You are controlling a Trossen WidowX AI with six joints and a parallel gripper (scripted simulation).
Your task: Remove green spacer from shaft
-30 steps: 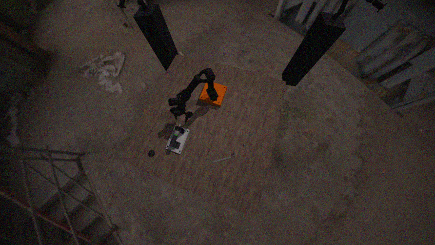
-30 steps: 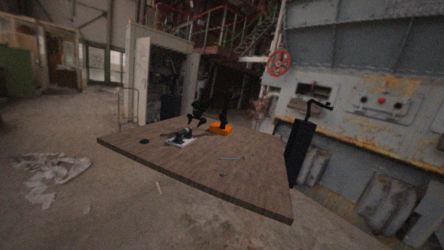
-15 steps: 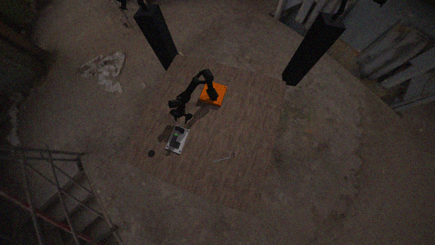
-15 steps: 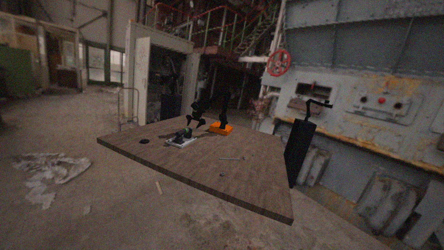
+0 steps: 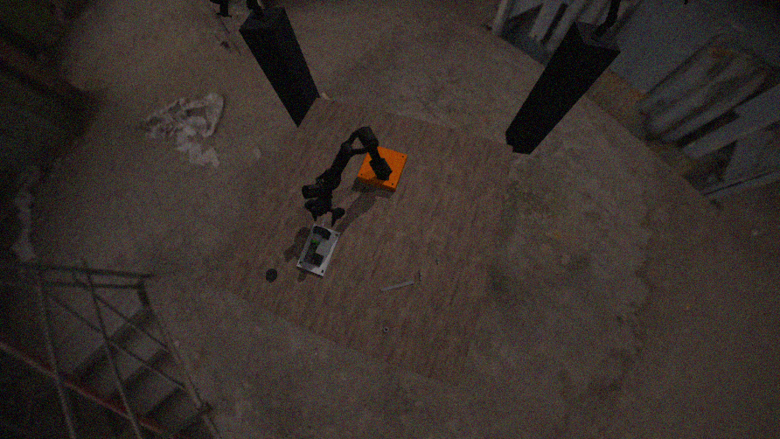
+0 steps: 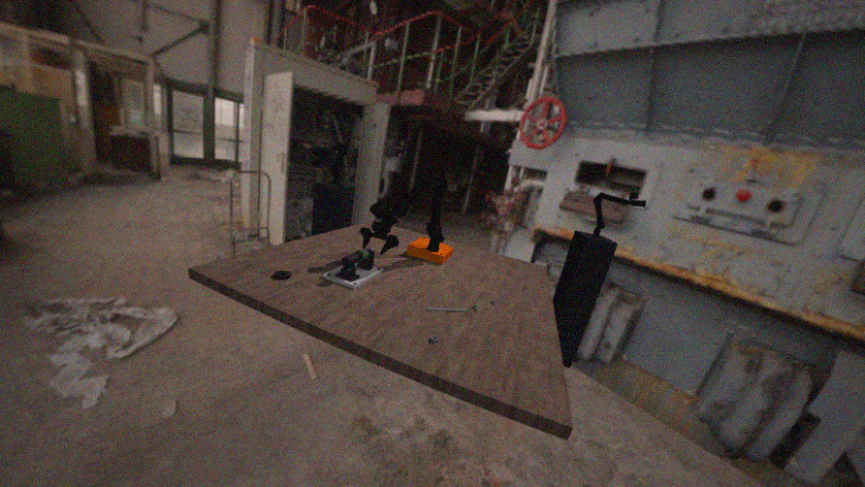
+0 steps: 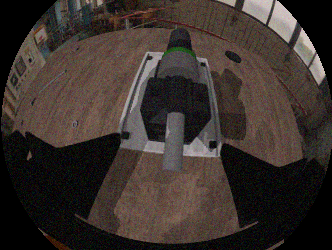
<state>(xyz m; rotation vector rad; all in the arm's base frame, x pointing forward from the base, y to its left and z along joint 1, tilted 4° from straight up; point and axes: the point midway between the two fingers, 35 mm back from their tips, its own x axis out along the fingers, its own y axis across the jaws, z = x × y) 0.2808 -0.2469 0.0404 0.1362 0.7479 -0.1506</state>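
Right now my gripper tip is 60 mm short of the shaft, 10 mm to the left of it and 10 mm below it. The rest, counted from my gripper tip: spacer: 100 mm ahead, 20 mm to the right, 10 mm above; nut: 440 mm ahead, 360 mm to the left, 70 mm below; black disc: 280 mm ahead, 250 mm to the right, 70 mm below.
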